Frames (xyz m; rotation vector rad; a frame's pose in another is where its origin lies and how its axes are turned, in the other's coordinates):
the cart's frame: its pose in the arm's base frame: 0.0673 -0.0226 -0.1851 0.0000 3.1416 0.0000
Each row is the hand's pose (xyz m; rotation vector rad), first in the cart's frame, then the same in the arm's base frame.
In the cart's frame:
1: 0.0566 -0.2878 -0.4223 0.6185 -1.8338 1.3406
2: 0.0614 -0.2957 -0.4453 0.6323 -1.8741 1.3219
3: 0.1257 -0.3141 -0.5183 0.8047 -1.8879 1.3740
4: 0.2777 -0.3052 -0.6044 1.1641 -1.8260 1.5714
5: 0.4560 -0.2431 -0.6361 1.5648 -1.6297 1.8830
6: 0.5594 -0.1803 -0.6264 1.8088 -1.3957 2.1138
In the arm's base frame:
1: 0.0107 -0.3104 0.2372 1.1627 0.8481 -0.5364
2: 0.0059 -0.3183 0.2602 1.1352 0.8191 -0.5430
3: -0.0584 -0.3367 0.3332 1.1603 0.7282 -0.6795
4: -0.2104 -0.3278 0.4193 1.2910 0.5217 -0.9564
5: -0.3887 -0.2657 0.4510 1.5070 0.2367 -1.2523
6: -0.4921 -0.2029 0.4413 1.6802 0.0360 -1.4378

